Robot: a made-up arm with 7 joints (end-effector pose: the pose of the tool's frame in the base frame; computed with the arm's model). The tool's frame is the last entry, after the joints. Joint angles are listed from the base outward.
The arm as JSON. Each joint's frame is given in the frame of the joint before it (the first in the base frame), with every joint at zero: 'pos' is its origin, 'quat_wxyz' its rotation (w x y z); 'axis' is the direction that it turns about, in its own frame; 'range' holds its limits. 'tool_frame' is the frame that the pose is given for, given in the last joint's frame.
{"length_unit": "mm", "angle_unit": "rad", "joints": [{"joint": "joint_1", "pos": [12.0, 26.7, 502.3], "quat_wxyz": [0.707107, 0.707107, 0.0, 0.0], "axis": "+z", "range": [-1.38, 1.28]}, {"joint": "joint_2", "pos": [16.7, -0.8, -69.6], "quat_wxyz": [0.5, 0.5, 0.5, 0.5], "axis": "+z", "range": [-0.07, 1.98]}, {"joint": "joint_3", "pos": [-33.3, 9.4, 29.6], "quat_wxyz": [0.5, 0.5, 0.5, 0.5], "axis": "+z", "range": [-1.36, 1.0]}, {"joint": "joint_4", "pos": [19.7, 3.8, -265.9], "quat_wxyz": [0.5, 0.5, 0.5, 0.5], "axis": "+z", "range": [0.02, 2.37]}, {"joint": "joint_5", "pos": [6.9, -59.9, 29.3], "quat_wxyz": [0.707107, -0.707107, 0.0, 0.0], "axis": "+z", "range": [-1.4, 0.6]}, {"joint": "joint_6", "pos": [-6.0, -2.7, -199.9], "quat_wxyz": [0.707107, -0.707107, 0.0, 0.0], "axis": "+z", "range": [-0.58, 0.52]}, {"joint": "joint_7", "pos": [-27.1, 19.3, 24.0], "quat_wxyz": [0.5, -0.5, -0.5, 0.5], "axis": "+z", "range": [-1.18, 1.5]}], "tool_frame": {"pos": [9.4, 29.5, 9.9], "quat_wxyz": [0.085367, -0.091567, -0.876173, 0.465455]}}
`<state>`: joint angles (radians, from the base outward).
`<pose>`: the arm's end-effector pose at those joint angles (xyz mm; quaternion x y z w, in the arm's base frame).
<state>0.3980 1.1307 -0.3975 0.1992 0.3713 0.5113 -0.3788</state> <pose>164.9 585.0 218.6 -0.1374 0.1391 -0.6106 0.7674</pose>
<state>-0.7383 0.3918 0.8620 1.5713 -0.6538 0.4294 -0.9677</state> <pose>35.7 418.2 173.4 0.2084 0.4753 -0.6242 0.5840</pose>
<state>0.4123 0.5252 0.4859 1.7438 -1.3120 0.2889 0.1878</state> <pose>348.1 328.7 458.9 0.2864 0.3215 -0.8017 0.4147</pose>
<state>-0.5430 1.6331 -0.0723 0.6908 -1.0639 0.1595 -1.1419</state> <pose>225.2 630.9 388.4 -0.1555 -0.8234 0.5188 0.1694</pose>
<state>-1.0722 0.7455 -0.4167 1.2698 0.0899 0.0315 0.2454</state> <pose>-235.8 252.3 72.2 -0.6989 -0.1246 -0.7027 0.0478</pose>
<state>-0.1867 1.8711 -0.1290 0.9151 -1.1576 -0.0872 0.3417</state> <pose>282.8 575.3 545.8 -0.3750 0.8018 -0.4580 0.0821</pose>
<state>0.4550 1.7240 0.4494 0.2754 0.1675 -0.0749 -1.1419</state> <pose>81.4 701.5 617.2 0.6125 0.2191 -0.2276 0.7246</pose>
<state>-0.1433 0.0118 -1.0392 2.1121 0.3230 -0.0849 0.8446</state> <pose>97.3 -159.3 295.0 0.1184 0.5490 0.4144 0.7161</pose>
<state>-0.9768 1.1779 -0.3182 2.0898 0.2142 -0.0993 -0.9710</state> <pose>19.7 201.2 134.9 -0.0303 -0.1499 -0.9810 0.1190</pose>
